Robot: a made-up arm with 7 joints.
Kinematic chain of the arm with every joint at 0, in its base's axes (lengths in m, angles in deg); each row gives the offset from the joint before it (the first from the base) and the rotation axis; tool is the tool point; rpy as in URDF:
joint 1: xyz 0 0 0.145 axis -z
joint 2: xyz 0 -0.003 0.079 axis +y
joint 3: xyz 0 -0.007 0.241 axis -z
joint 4: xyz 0 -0.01 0.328 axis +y
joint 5: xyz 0 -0.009 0.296 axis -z
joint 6: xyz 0 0 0.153 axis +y
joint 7: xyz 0 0 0.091 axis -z
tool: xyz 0 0 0 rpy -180 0 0
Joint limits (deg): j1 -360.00..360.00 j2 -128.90..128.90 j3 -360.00..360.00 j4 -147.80..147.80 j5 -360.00..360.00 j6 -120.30..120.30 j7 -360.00..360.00
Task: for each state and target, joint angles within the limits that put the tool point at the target. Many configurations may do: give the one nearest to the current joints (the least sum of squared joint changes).
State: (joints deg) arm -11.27 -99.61 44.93 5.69 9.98 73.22 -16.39
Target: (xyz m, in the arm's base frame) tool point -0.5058 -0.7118 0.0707
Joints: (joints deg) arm -29.60 -115.47 55.69 51.58 10.55 87.54 -16.39
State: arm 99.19 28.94 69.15 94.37 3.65 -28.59 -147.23
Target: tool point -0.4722 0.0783 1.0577
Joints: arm 113.74 5.23 82.54 63.91 2.13 -28.98 -147.23
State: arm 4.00 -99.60 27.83 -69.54 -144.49 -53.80 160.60
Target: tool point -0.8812 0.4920 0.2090
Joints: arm 20.84 -73.11 36.70 -48.19 -147.79 -50.92 160.60
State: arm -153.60 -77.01 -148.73 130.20 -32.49 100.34 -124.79
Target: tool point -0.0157 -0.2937 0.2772
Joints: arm -128.04 -47.56 -115.64 136.99 -20.15 103.46 -124.79
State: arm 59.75 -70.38 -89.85 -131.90 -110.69 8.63 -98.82
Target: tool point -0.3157 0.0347 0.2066
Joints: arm 73.05 -72.68 -79.29 -146.94 -110.95 13.33 -98.82
